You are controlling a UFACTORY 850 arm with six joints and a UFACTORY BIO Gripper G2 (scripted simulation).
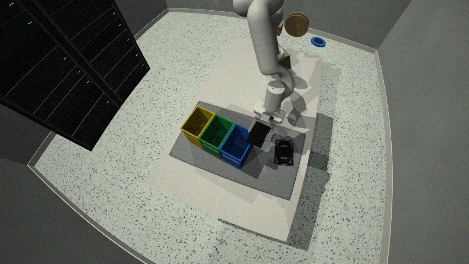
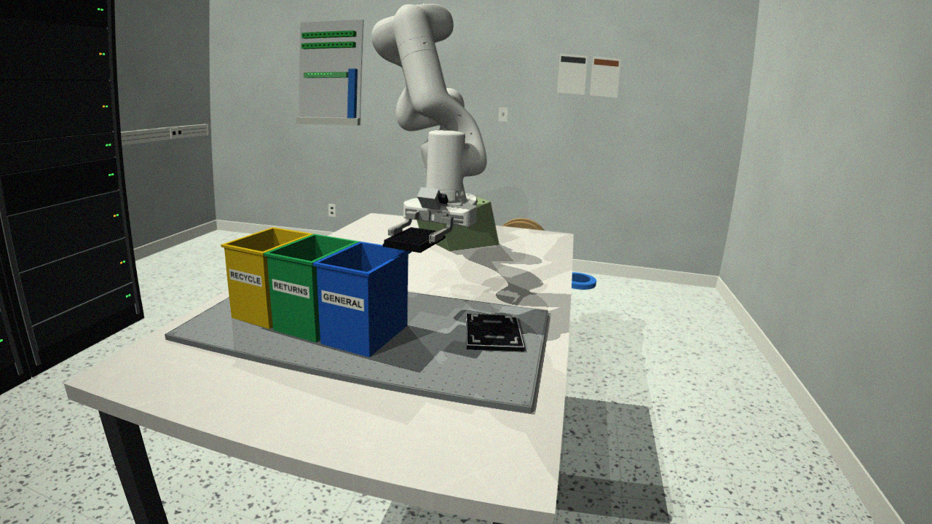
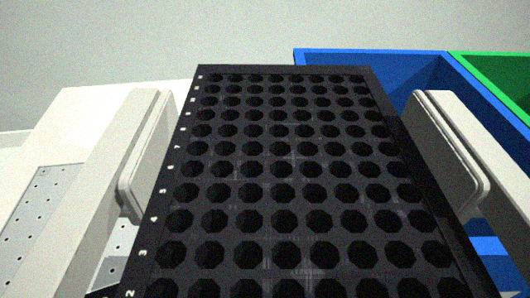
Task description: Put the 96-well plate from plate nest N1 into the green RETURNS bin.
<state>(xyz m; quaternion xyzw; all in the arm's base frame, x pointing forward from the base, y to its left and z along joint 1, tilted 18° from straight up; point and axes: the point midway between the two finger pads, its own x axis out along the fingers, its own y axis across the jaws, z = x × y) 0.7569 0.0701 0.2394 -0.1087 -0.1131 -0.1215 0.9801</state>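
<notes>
Right now the green returns bin is 220 mm to the right of my hand, 130 mm below it and 20 mm ahead of it. From my hand the other things lie so: black plate nest N1: 210 mm below, 180 mm to the left, 10 mm behind; then blue general bin: 130 mm below, 100 mm to the right, 50 mm ahead; then black 96-well plate: 10 mm below.
</notes>
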